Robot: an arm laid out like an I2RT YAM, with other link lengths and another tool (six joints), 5 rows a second.
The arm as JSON. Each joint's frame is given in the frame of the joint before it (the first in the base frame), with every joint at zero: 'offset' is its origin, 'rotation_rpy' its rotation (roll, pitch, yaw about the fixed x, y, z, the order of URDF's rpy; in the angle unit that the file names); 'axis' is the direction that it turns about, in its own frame. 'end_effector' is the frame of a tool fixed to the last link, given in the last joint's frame.
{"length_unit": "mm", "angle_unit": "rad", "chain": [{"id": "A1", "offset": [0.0, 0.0, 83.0], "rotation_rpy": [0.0, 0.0, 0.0], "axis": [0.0, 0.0, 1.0]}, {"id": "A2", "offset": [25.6, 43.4, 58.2], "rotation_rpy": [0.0, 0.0, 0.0], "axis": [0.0, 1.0, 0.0]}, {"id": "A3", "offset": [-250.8, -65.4, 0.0], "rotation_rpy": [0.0, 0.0, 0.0], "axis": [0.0, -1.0, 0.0]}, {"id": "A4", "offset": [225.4, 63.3, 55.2], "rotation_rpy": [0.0, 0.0, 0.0], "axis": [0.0, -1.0, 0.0]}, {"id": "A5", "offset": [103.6, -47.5, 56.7], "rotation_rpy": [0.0, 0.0, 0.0], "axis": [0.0, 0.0, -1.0]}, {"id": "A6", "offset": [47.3, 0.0, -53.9], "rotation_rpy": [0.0, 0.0, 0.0], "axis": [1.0, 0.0, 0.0]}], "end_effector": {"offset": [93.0, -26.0, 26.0], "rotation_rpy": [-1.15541, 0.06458, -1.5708]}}
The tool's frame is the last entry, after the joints.
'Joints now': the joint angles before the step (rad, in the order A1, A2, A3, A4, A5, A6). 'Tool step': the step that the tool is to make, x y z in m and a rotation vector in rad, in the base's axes. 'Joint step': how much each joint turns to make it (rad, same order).
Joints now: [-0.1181, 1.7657, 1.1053, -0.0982, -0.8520, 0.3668]
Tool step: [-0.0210, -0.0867, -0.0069, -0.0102, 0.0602, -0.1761]
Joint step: [-0.1995, -0.0279, -0.0001, -0.1216, 0.0004, -0.0497]
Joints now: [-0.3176, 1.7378, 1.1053, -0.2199, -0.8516, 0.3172]
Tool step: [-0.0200, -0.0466, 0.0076, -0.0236, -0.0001, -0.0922]
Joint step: [-0.1175, -0.0423, 0.0001, -0.0718, 0.0003, -0.0508]
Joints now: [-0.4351, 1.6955, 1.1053, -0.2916, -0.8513, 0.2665]
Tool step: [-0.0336, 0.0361, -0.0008, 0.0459, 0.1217, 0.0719]
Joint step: [0.0434, -0.0838, 0.0001, -0.2453, -0.0107, -0.0417]
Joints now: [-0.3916, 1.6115, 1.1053, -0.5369, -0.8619, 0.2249]
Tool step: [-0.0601, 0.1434, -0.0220, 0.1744, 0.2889, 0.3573]
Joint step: [0.3206, -0.0006, -0.0018, -0.3187, -0.1099, -0.0001]
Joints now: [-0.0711, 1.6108, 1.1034, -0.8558, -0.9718, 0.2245]
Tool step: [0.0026, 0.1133, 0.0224, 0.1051, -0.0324, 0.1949]
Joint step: [0.3173, 0.0008, 0.0002, 0.2754, -0.0549, 0.2767]
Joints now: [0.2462, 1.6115, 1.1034, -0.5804, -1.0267, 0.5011]
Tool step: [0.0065, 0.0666, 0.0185, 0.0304, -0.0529, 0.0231]
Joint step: [0.1809, 0.0128, -0.0001, 0.2780, 0.0824, 0.2453]
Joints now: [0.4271, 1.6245, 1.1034, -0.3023, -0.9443, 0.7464]
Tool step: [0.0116, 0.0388, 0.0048, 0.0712, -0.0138, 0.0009]
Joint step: [0.0723, 0.0711, 0.0001, 0.2387, 0.0140, 0.1531]
